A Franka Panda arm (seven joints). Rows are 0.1 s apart.
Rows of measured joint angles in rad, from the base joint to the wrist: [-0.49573 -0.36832 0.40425 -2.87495 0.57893 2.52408 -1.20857]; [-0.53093 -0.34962 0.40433 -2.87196 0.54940 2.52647 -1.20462]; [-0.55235 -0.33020 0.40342 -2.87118 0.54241 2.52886 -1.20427]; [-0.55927 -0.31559 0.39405 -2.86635 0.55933 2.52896 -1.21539]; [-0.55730 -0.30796 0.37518 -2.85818 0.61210 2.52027 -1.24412]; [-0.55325 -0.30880 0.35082 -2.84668 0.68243 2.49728 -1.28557]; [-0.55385 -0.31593 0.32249 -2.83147 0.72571 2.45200 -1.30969]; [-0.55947 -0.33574 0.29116 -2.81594 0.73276 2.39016 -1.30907]
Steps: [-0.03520 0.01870 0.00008 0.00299 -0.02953 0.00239 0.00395]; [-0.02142 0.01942 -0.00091 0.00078 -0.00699 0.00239 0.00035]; [-0.00692 0.01461 -0.00937 0.00483 0.01692 0.00010 -0.01112]; [0.00197 0.00763 -0.01887 0.00817 0.05277 -0.00869 -0.02873]; [0.00405 -0.00084 -0.02436 0.01150 0.07033 -0.02299 -0.04145]; [-0.00060 -0.00713 -0.02833 0.01521 0.04328 -0.04528 -0.02412]; [-0.00562 -0.01981 -0.03133 0.01553 0.00705 -0.06184 0.00062]
